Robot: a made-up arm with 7 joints.
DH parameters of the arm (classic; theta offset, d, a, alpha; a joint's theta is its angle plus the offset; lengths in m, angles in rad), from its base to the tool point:
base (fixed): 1.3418 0 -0.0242 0
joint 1: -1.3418 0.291 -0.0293 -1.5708
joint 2: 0 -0.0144 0.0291 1.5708
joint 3: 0 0.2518 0.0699 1.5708
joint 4: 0 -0.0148 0.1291 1.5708
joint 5: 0 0.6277 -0.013 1.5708
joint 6: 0 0.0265 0.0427 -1.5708
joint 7: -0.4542 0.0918 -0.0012 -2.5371
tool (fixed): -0.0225 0.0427 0 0
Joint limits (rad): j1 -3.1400..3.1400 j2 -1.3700..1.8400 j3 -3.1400..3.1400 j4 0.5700..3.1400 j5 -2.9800..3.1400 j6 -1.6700..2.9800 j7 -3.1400..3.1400
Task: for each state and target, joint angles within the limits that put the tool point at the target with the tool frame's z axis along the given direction. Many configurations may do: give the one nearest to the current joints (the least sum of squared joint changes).
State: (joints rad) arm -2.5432 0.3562 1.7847 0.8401 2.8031 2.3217 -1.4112
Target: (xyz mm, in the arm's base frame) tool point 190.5 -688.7 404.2 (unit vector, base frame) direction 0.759 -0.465 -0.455
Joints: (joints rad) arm -2.9637 0.8707 1.7679 0.9069 2.9925 2.2673 -1.1122
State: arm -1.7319 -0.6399 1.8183 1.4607 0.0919 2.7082 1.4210
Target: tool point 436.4 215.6 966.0 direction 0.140 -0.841 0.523
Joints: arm -1.5892 0.0423 1.9937 2.1819 0.6010 2.2465 1.3730
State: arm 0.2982 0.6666 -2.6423 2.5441 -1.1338 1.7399 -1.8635
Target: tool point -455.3 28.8 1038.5 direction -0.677 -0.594 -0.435
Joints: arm -0.2225 0.3791 -2.9997 1.8571 -1.8065 1.5882 -2.2725
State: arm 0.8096 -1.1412 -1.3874 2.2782 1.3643 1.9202 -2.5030
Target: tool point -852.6 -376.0 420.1 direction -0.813 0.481 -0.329
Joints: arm -0.2234 -1.3700 -1.8682 2.1604 1.2797 2.1418 -2.8952
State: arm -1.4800 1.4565 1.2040 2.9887 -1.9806 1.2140 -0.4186
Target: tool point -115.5 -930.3 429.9 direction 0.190 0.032 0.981
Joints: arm -1.5880 1.3772 1.2402 3.1400 -1.9112 1.3518 -0.1891
